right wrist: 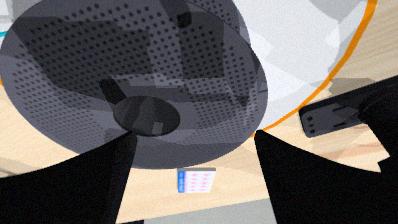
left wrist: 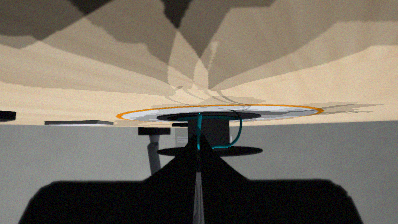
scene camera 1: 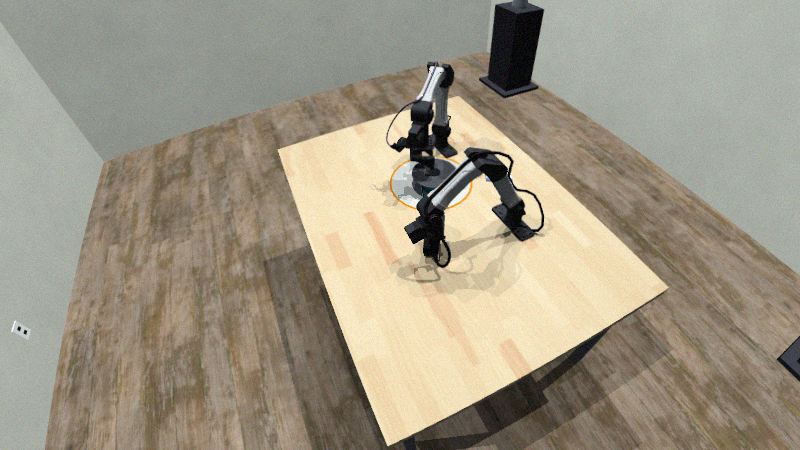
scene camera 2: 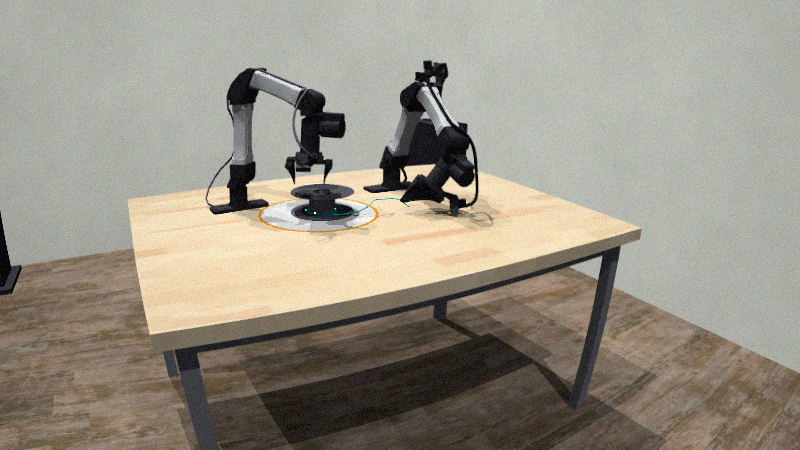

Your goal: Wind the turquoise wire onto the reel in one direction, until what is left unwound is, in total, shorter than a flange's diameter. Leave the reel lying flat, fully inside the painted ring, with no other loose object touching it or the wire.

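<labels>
Dark reel: visible in scene camera 1, in scene camera 2 [325,195], in the left wrist view [216,131], in the right wrist view. Same spot on the reel: [scene camera 1: 443,168] and [right wrist: 180,144].
</labels>
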